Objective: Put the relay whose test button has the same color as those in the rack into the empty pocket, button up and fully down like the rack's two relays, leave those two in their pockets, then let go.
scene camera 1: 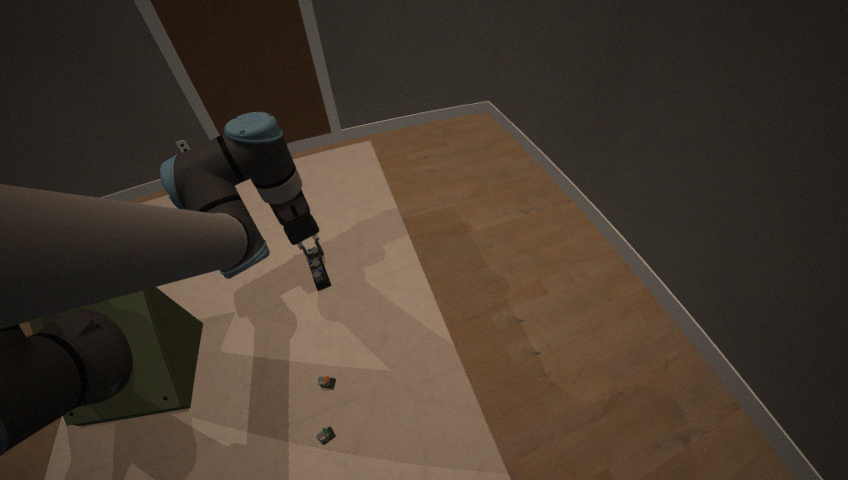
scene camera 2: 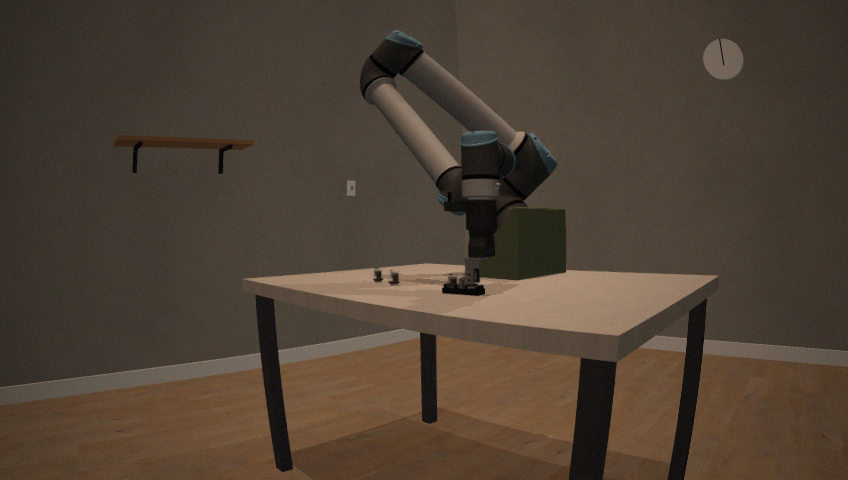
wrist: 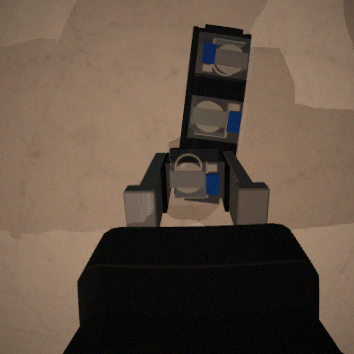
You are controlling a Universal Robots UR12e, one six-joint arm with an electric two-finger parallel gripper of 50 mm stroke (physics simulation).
Scene:
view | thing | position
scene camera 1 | my gripper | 315, 255
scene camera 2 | my gripper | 472, 283
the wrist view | my gripper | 194, 170
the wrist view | blue-button relay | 194, 175
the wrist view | black rack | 196, 85

